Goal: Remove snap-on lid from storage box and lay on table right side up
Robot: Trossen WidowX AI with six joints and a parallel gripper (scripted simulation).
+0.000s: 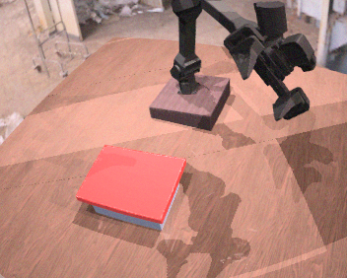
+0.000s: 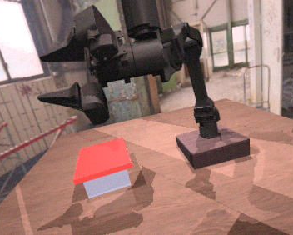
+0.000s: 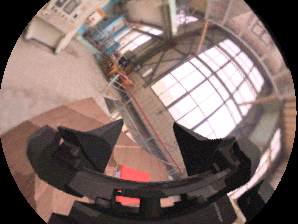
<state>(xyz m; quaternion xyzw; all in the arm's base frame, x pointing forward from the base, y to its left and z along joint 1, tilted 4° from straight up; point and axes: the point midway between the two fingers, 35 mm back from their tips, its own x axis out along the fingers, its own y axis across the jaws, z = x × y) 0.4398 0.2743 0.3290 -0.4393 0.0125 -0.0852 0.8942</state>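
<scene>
The lid is 50 mm behind my gripper tip, 300 mm to the right of it and 310 mm below it. The rest, counted from my gripper tip: storage box: 50 mm behind, 300 mm to the right, 350 mm below.
</scene>
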